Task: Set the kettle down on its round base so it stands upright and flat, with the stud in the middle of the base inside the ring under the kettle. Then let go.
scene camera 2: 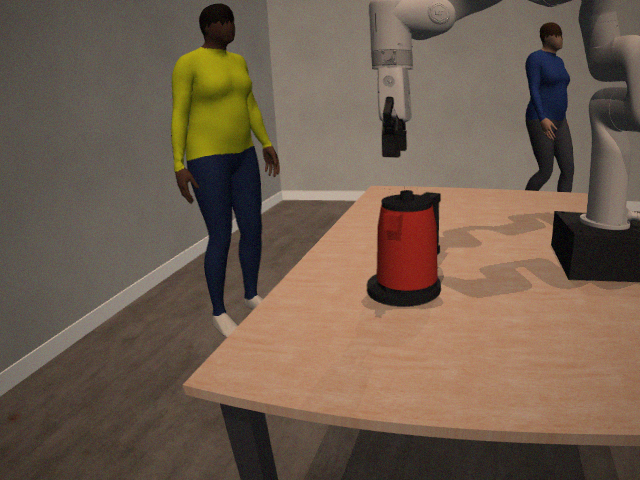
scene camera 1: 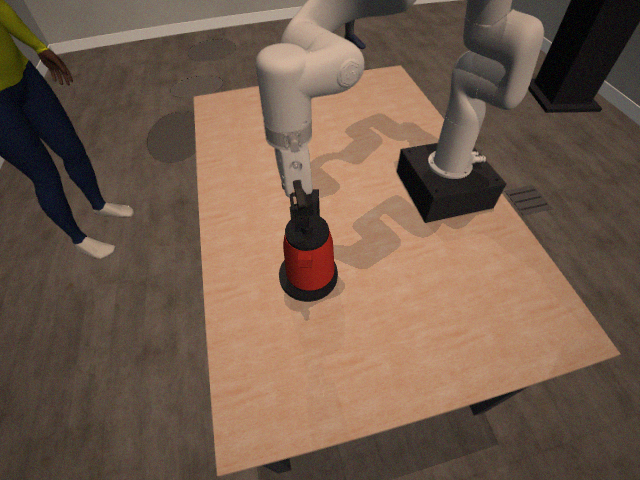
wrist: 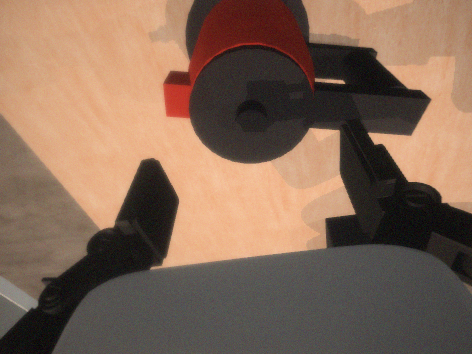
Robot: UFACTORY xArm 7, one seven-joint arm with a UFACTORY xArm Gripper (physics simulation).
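The red kettle [scene camera 1: 310, 266] [scene camera 2: 406, 248] [wrist: 250, 30] stands upright on its round black base [scene camera 1: 308, 294] [scene camera 2: 404, 296] [wrist: 194, 27], and looks level and about centred on it. Its dark lid with a small knob faces up. Its black handle [scene camera 2: 437, 227] [wrist: 370, 107] points toward the robot's base side, and its red spout [wrist: 177, 95] points the other way. The stud and the ring are hidden under the kettle. My gripper [scene camera 2: 393, 152] [wrist: 250, 164] is open and empty, above the lid and apart from the kettle, with its fingers spread wide in the wrist view.
The wooden table [scene camera 1: 413, 330] [scene camera 2: 465, 361] carries the base and the black mounting block [scene camera 1: 449, 191] [scene camera 2: 594, 253] of the arm. A person in a yellow top [scene camera 1: 12, 62] [scene camera 2: 217, 103] stands beyond the table's left edge. A person in blue [scene camera 2: 547, 87] stands farther back.
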